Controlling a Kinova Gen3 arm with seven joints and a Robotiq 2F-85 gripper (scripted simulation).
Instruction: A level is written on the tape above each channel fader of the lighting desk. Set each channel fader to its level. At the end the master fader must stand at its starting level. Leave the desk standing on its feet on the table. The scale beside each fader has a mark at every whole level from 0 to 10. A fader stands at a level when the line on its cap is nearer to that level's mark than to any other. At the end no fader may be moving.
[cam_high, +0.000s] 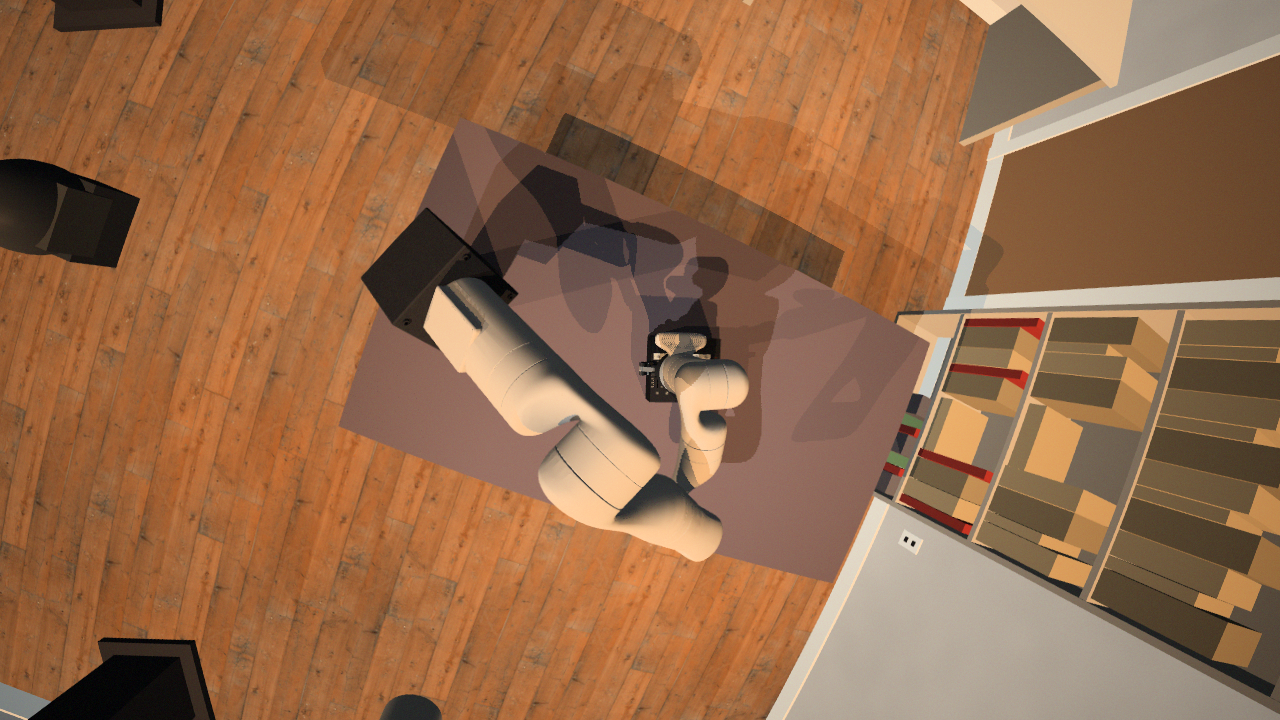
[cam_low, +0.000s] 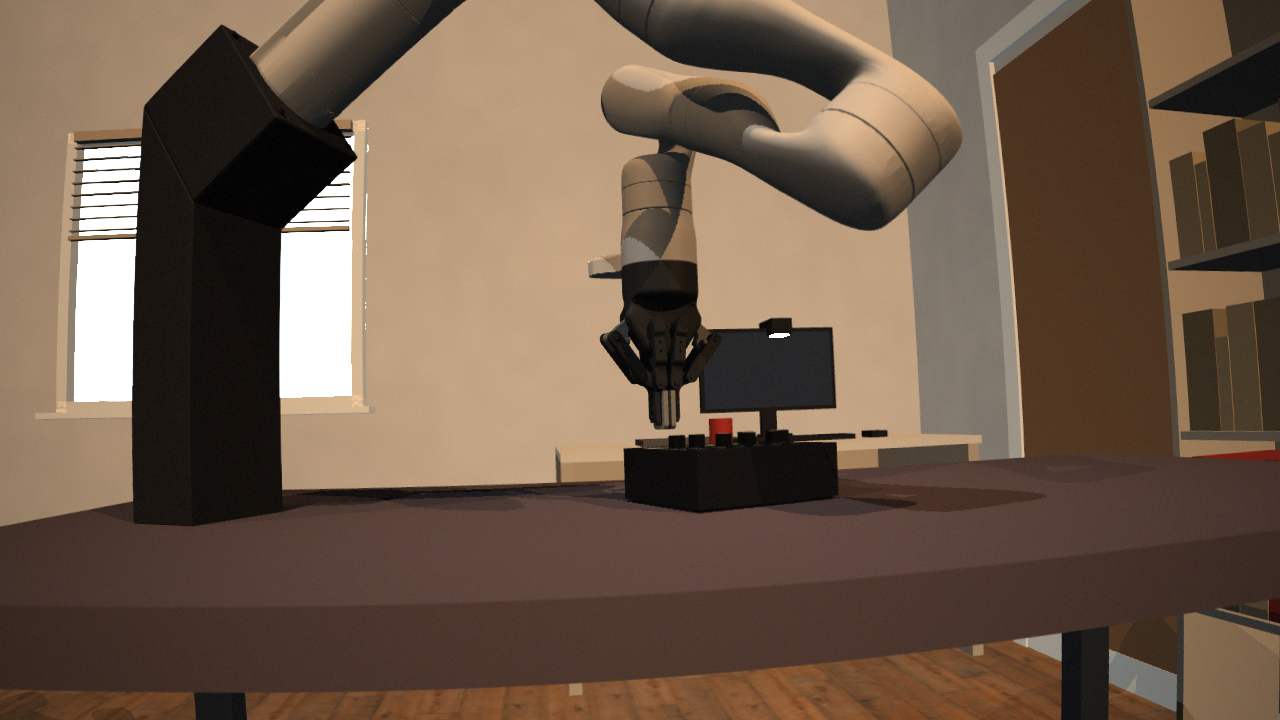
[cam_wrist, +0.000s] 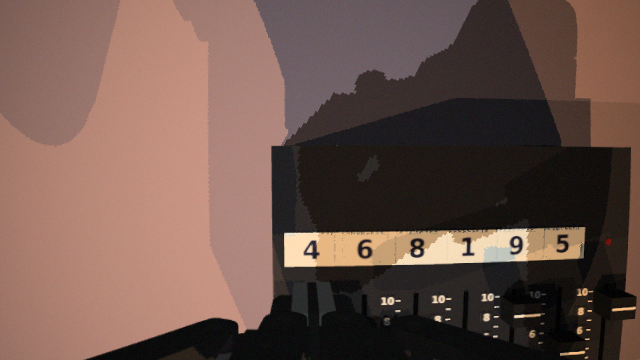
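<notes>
The channel fader cap is 2 cm to the right of my hand and 3 cm below it. Round my hand: channel 4 cap 6 cm ahead, 5 cm to the right, 3 cm below; channel 2 cap 2 cm ahead, 2 cm to the right, 3 cm below; channel 3 cap 4 cm ahead, 4 cm to the right, 3 cm below.
</notes>
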